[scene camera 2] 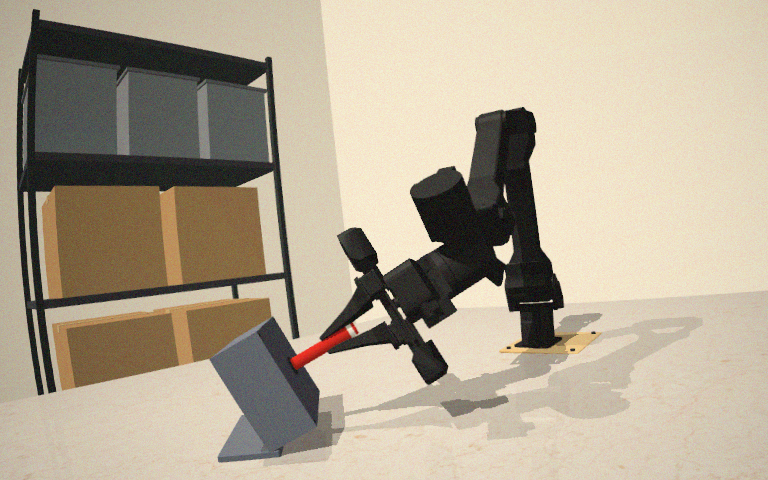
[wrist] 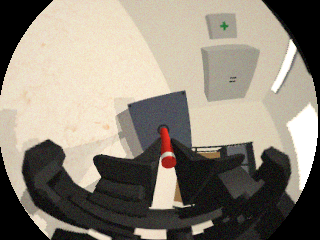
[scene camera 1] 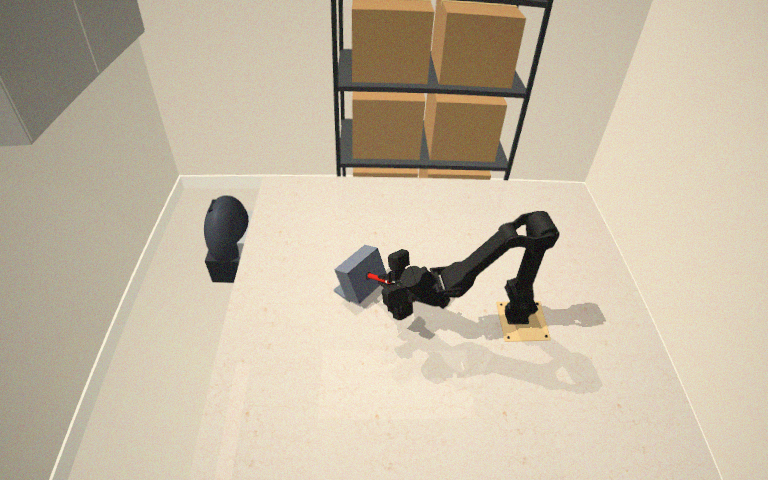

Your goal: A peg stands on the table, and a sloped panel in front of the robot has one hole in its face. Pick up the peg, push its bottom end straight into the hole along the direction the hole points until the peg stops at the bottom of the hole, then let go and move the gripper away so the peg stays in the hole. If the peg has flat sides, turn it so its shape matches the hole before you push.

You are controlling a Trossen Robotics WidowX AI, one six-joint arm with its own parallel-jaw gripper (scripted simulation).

Labels:
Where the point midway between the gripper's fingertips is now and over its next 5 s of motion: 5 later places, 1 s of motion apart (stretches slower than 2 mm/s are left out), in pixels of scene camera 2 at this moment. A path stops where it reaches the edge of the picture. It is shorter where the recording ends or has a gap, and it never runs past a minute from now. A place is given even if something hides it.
My gripper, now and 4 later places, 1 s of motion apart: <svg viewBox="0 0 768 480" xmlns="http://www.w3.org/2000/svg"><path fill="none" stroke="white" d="M324 346L314 352L304 359L330 343L369 321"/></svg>

